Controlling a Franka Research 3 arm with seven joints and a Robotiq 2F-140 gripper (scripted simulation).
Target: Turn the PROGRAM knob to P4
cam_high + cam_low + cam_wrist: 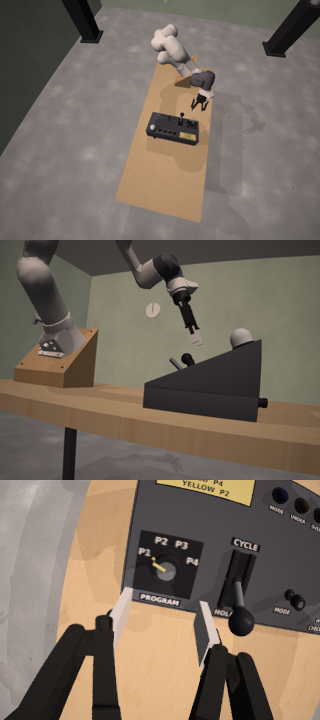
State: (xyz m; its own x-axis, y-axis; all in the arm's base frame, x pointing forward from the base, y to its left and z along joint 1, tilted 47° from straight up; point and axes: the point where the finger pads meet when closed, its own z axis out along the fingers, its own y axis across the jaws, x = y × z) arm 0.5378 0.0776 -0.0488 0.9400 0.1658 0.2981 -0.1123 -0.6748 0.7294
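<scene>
Right now my hand is 20 mm short of the black ball lever, 120 mm to the left of it and 120 mm above it. Round my hand: dark sloped console: 70 mm ahead, 180 mm to the right, 160 mm below; mode button: 30 mm ahead, 240 mm to the right, 130 mm below; check toggle: 10 mm ahead, 360 mm to the right, 140 mm below.
</scene>
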